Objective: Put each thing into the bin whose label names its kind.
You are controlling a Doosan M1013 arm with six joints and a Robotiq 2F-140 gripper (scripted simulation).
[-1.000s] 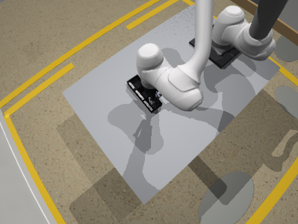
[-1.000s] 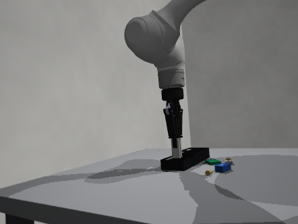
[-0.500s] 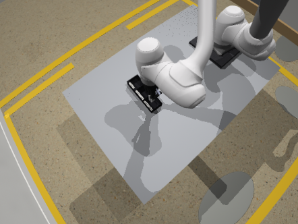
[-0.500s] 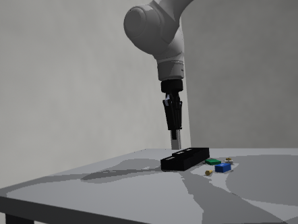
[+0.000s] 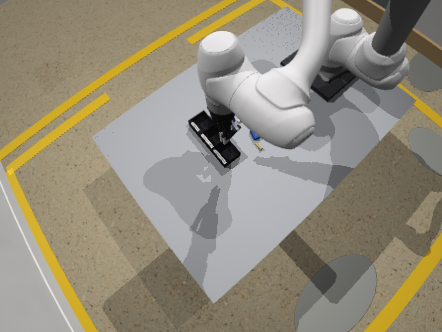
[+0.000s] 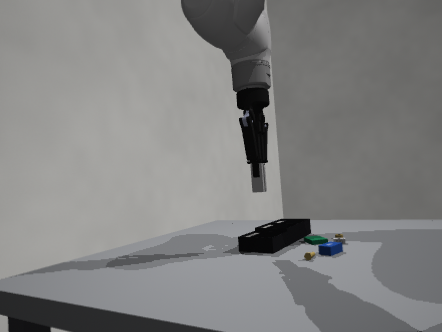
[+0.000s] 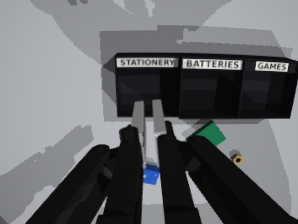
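My gripper is now 15 cm past the blue battery, 2 cm to the left of it and 15 cm above it. Also, from my hand: black bin tray 1 cm ahead, 8 cm to the right, 14 cm below; flat green board 8 cm behind, 10 cm to the right, 16 cm below; brass screw 13 cm behind, 5 cm to the left, 16 cm below.
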